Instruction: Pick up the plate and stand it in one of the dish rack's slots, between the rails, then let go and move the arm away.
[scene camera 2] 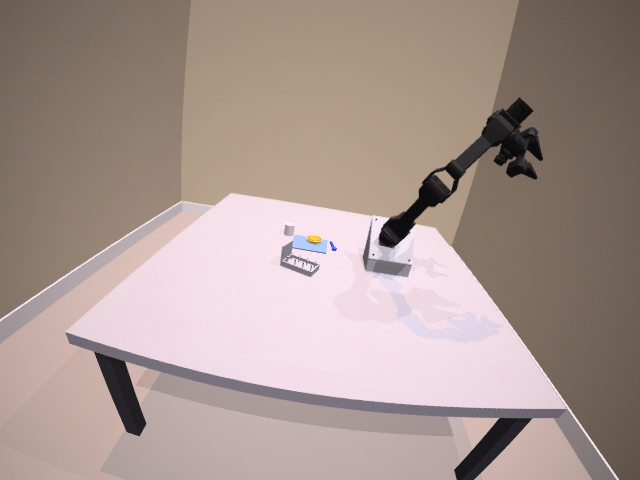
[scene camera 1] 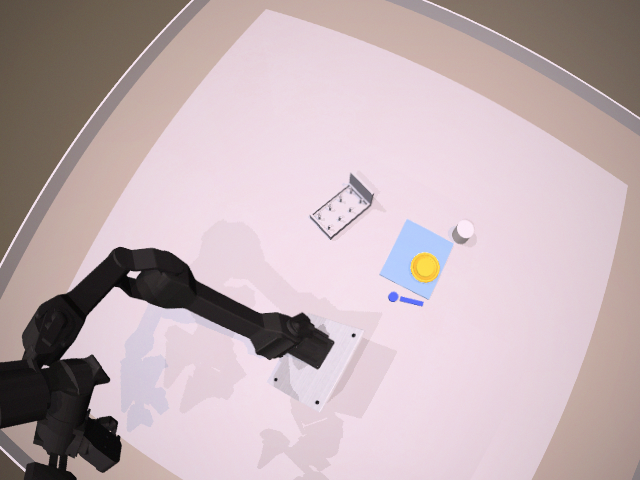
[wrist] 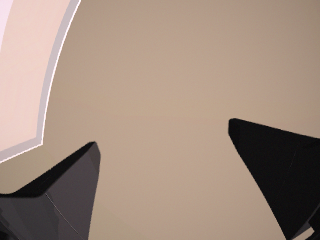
Labels:
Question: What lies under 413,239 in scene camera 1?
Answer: A light blue mat.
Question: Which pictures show the grey dish rack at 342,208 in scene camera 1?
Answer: Scene camera 2 and scene camera 1 only.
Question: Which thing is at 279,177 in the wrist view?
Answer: My gripper.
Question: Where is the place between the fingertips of my gripper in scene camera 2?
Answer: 539,169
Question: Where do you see a grey dish rack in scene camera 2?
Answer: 295,263

